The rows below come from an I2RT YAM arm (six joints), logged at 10 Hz.
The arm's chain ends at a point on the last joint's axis. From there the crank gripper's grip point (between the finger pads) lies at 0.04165 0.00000 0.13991 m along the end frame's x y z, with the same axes.
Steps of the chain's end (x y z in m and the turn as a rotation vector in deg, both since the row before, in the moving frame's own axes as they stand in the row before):
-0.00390 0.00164 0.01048 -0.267 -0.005 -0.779
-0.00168 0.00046 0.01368 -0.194 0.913 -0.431
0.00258 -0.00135 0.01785 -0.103 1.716 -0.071
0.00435 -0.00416 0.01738 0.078 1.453 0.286
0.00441 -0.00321 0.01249 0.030 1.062 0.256
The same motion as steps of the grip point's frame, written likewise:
-0.00391 0.00173 0.01048 -0.267 -0.005 -0.779
0.00054 0.00061 0.01300 -0.194 0.913 -0.431
0.00675 -0.00115 0.01654 -0.103 1.716 -0.071
0.00788 -0.00413 0.01628 0.078 1.453 0.286
0.00700 -0.00309 0.01169 0.030 1.062 0.256

